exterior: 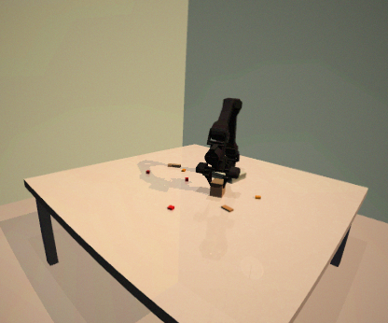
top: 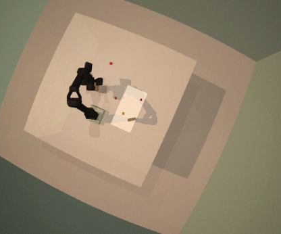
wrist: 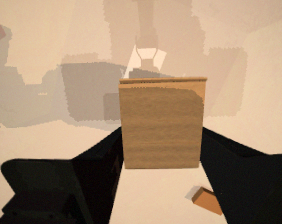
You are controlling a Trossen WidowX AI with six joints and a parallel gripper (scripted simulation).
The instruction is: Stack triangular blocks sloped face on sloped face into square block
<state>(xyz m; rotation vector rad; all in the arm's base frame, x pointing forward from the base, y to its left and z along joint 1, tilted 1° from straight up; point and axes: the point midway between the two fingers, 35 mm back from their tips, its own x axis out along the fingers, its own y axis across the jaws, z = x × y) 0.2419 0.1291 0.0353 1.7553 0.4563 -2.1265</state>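
Now: gripper tip 1 cm short of the wooden triangular block and 1 cm below it. The rest, counted from my gripper tip: brown piece: 7 cm ahead, 12 cm to the left, 3 cm below.
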